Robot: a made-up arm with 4 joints.
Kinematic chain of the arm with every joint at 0, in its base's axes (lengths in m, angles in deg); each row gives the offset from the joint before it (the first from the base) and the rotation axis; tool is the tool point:
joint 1: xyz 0 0 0.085 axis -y
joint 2: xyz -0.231 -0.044 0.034 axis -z
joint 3: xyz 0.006 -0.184 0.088 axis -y
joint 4: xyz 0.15 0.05 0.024 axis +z
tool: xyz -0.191 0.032 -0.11
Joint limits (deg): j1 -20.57..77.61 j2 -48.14..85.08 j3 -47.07..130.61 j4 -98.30..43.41
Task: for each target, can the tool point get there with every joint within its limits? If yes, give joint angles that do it. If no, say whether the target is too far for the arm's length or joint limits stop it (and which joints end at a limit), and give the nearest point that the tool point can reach.
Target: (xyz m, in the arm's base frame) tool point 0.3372 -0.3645 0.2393
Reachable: no: joint limits stop it (at a limit: joint 1, joint 3, joint 4) | nearest point 0.0430 -0.1827 0.2503 | short by 0.346 m
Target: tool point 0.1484 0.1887 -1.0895
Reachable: no: too far | nearest point -0.1487 -0.0261 -0.3691 | short by 0.808 m
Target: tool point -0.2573 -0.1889 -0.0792
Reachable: yes | joints 37.54 30.25 28.16 17.82
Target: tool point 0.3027 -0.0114 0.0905
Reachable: no: joint limits stop it (at a limit: joint 1, joint 4) | nearest point 0.0469 -0.0289 0.1926 | short by 0.276 m
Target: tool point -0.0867 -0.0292 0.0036
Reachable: yes | joints 34.80 23.97 -25.63 -78.37
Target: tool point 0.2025 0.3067 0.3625
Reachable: no: joint limits stop it (at a limit: joint 1, joint 4) | nearest point -0.0023 0.1161 0.3165 | short by 0.284 m
